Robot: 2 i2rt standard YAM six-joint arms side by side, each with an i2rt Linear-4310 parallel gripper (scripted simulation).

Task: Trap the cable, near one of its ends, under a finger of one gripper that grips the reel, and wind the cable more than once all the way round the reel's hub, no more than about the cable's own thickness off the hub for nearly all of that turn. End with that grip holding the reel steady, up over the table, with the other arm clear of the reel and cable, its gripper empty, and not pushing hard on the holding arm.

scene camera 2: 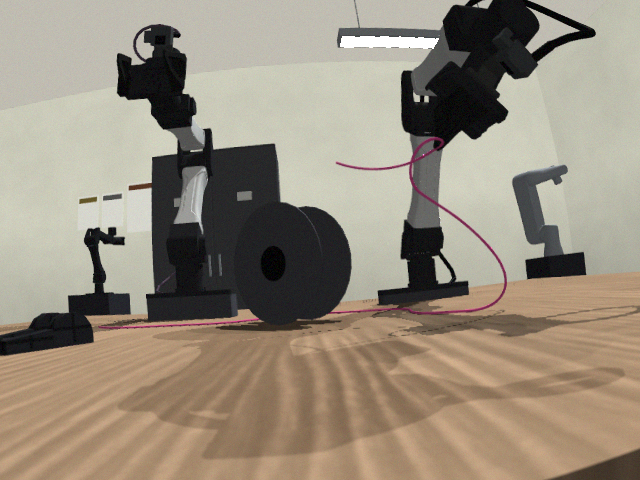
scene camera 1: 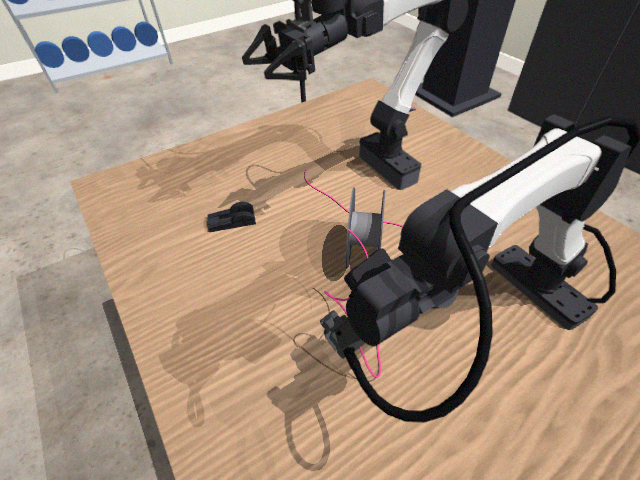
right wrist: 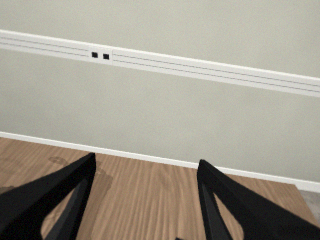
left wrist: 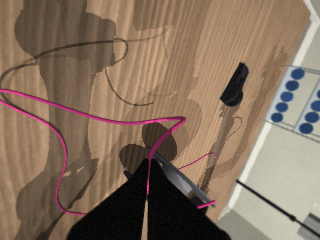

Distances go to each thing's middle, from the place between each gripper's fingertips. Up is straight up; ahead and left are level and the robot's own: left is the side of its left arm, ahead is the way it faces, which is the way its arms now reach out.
Right now the dark grey reel (scene camera 2: pixel 290 263) is 120 mm behind my right hand (scene camera 1: pixel 253 68), 200 mm to the left of it and 320 mm below it. Round my right hand: small black device (scene camera 1: pixel 240 214): 100 mm ahead, 80 mm to the right, 390 mm below.
Right now the dark grey reel is 17 cm behind my left hand (scene camera 2: pixel 437 147), 20 cm to the right of it and 12 cm below it. Round my left hand: small black device (5 cm ahead, 48 cm to the right, 19 cm below).
